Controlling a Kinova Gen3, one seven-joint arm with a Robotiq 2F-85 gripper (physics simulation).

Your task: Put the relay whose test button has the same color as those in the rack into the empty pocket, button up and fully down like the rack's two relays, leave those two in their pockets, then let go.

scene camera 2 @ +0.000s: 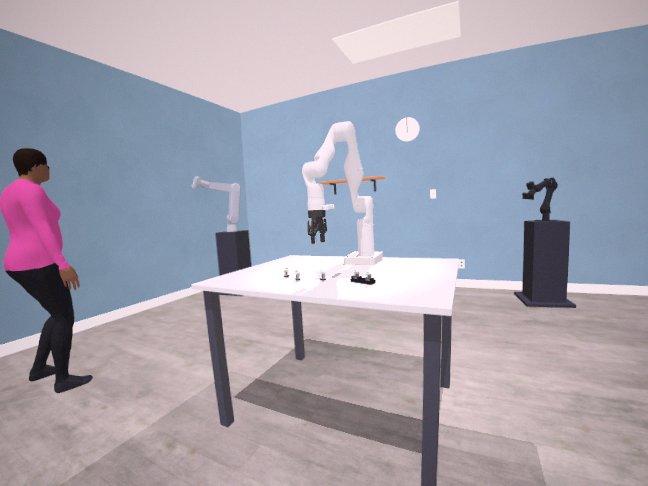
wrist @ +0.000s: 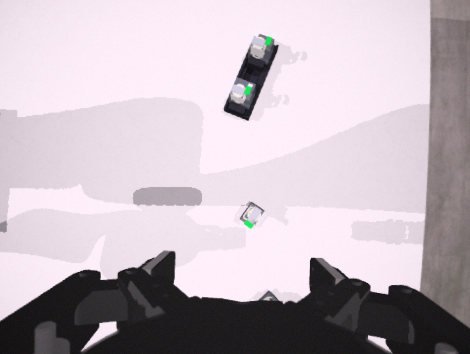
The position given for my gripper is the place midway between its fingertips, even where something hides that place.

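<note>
The wrist view gives me my own gripper [wrist: 241,269], and in that same view I see a black rack [wrist: 253,69] as well.
</note>
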